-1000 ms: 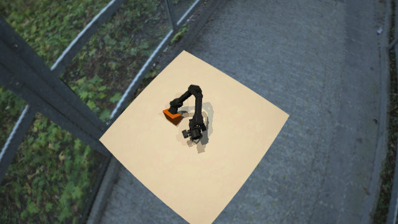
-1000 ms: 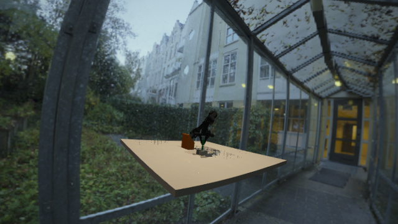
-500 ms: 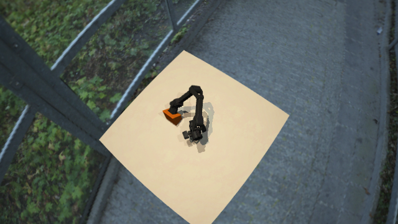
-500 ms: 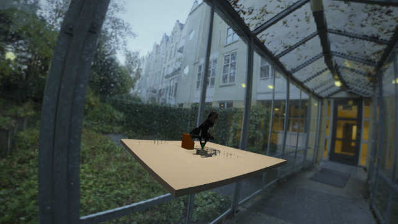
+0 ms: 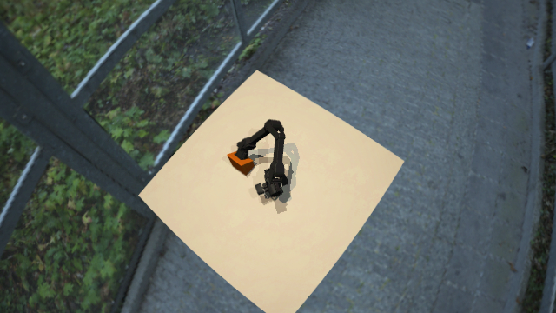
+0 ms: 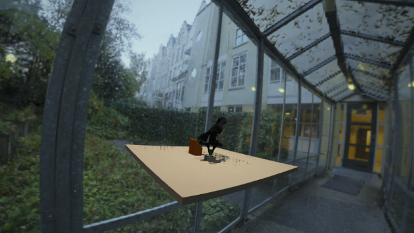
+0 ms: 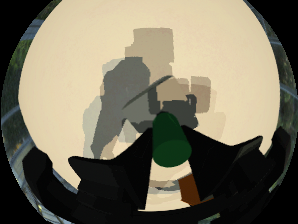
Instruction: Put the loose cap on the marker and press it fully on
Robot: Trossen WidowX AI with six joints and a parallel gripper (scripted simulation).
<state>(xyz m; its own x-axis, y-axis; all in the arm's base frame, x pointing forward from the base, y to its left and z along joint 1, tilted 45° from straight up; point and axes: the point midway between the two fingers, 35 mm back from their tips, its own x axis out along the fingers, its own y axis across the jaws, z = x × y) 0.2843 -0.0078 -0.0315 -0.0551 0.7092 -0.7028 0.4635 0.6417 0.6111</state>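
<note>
Right now my gripper tip is 1 cm below the green cap. The rest, counted from my gripper tip: grey holder block (5 cm below).
</note>
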